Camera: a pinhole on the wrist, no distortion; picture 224 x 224 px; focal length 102.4 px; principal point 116.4 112.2 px. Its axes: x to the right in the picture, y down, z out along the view. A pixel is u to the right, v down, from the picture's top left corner.
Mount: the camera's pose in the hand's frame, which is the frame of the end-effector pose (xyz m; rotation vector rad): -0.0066 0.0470 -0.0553 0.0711 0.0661 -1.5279
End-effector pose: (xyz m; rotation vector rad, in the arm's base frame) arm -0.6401 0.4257 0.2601 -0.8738 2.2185 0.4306
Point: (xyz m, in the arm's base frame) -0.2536 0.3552 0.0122
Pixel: 201.7 112.1
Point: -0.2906 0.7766 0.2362
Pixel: 113.7 35.6
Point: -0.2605 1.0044 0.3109
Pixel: 81.3 11.7
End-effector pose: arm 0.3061 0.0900 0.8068 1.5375 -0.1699 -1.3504
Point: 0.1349 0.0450 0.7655
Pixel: 172.8 111.2
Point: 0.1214 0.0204 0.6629
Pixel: 201.6 143.8
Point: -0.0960 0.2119 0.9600
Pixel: 158.9 16.0
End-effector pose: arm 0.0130 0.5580 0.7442 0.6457 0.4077 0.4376
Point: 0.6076 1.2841 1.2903
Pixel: outside the picture
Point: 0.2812 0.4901 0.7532
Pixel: 179.4 192.8
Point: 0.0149 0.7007 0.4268
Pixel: behind the camera
